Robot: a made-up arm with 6 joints.
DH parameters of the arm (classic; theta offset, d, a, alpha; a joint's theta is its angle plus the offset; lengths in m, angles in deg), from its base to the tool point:
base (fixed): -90 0.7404 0.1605 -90
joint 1: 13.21 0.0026 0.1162 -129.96
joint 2: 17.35 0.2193 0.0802 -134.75
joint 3: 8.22 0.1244 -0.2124 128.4
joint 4: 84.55 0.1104 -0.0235 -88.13
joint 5: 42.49 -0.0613 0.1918 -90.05
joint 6: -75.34 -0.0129 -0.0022 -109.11
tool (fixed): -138.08 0.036 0 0
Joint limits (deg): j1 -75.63..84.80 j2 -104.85..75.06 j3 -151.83..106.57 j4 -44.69..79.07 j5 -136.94..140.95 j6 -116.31..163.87
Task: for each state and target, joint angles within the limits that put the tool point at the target. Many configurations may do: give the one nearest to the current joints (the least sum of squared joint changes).
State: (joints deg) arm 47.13 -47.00 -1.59 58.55 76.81 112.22
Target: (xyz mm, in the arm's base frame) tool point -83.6 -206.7 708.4
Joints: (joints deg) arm 49.13 -6.18 -26.94 56.69 56.94 121.15
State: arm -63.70 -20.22 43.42 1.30 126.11 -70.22
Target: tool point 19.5 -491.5 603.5
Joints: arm -73.81 29.52 -4.04 -24.95 138.87 -60.65
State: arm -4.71 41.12 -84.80 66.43 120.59 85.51
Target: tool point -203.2 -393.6 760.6
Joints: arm -32.99 41.25 -100.78 27.85 115.39 76.28
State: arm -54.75 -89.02 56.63 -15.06 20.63 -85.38
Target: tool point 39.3 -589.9 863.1
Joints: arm -60.05 -104.85 84.28 -11.37 -8.01 -81.62
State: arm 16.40 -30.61 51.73 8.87 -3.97 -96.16
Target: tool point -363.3 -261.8 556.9
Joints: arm 58.31 -26.73 44.81 7.88 -3.64 -103.66
